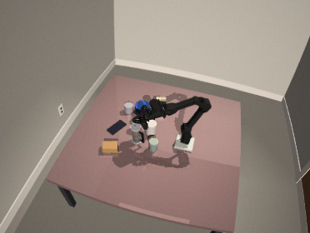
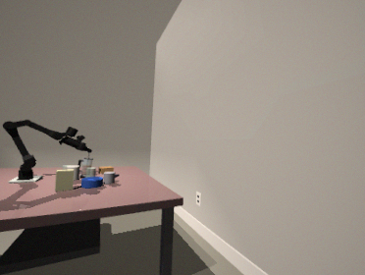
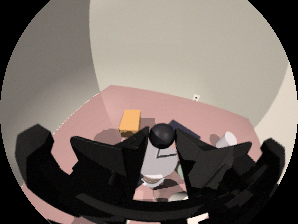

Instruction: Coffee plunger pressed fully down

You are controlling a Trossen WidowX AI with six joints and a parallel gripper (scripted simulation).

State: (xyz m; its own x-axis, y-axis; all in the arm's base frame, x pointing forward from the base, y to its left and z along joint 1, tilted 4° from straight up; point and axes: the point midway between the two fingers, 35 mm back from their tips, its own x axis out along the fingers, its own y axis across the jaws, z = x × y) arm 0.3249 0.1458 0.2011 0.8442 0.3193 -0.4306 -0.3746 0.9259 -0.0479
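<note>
Right now my gripper tip is 30 mm past the coffee press and 100 mm above it. From my gripper tip the other things lie so: dark phone: 180 mm ahead, 60 mm to the right, 200 mm below; then white cup: 80 mm behind, 130 mm to the right, 160 mm below; then orange box: 110 mm ahead, 150 mm to the left, 180 mm below.
</note>
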